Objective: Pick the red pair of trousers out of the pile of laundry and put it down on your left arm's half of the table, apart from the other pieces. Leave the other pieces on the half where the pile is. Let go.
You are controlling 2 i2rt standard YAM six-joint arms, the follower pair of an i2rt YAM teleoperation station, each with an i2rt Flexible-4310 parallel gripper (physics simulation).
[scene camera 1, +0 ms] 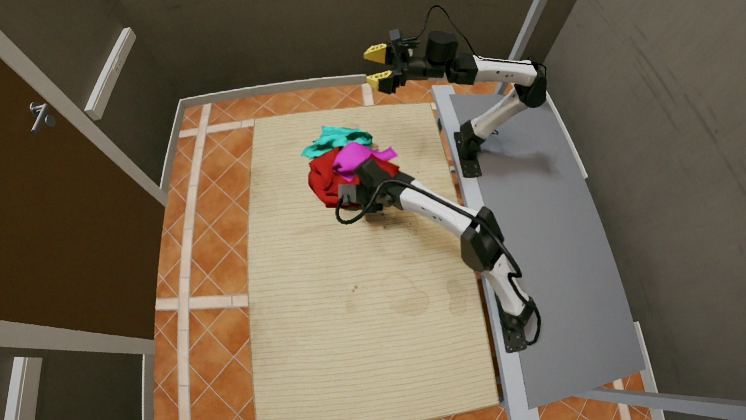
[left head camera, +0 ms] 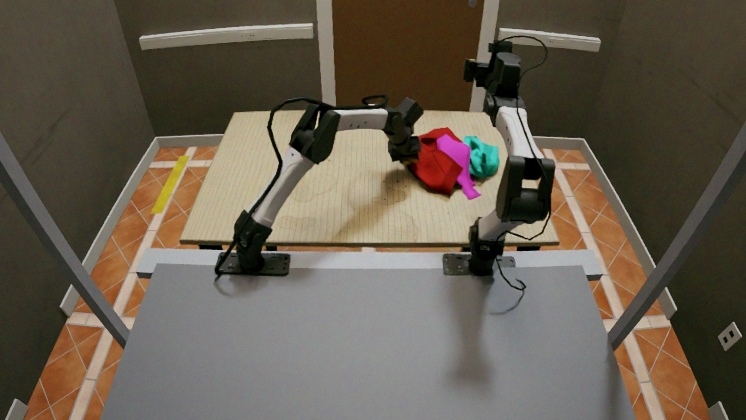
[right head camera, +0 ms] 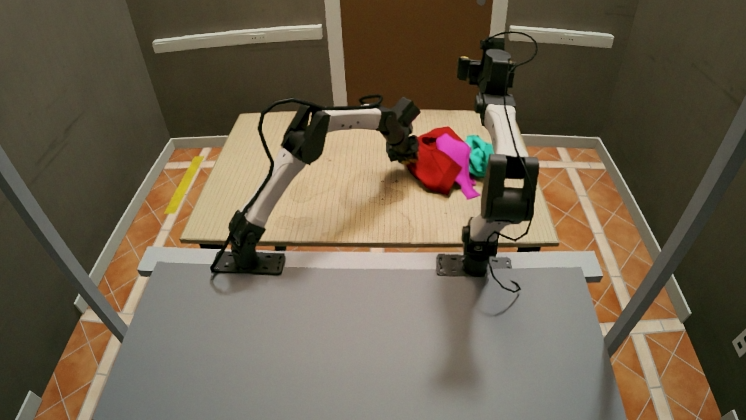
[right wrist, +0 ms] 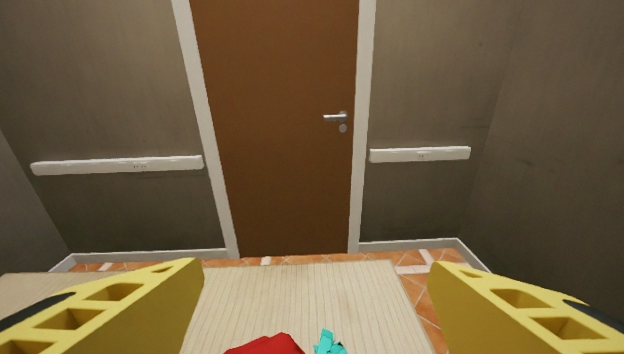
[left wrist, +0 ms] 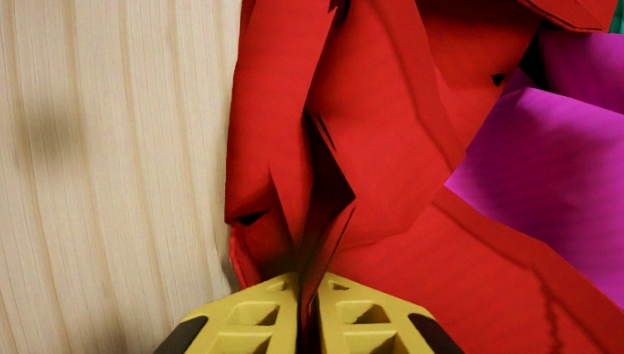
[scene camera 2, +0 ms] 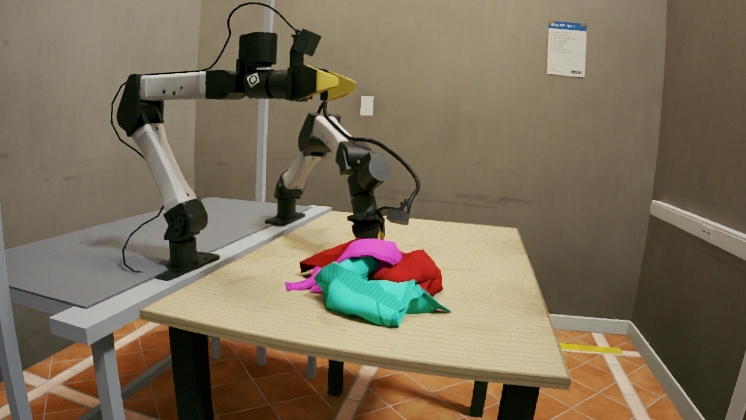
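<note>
The red trousers (left head camera: 435,169) (right head camera: 433,166) (scene camera 1: 324,177) (scene camera 2: 417,271) (left wrist: 370,150) lie crumpled on the table, at the left of the pile in the left head camera. A magenta piece (left head camera: 458,153) (right head camera: 457,152) (scene camera 1: 354,157) (scene camera 2: 375,250) (left wrist: 555,165) lies over them, and a teal piece (left head camera: 482,158) (scene camera 1: 339,138) (scene camera 2: 365,297) lies beside it. My left gripper (left wrist: 308,284) points down at the red trousers' edge, its fingers closed on a red fold running between them; its fingertips are mostly hidden in the head cameras. My right gripper (scene camera 1: 371,67) (right wrist: 314,270) is open and empty, high above the table.
The wooden table (left head camera: 313,198) (scene camera 1: 313,333) (scene camera 2: 485,323) carries the pile in its right half in the left head camera. The grey mounting surface (left head camera: 360,333) (scene camera 1: 563,250) lies in front. My right arm is raised beside the pile, near the table's right edge in that view.
</note>
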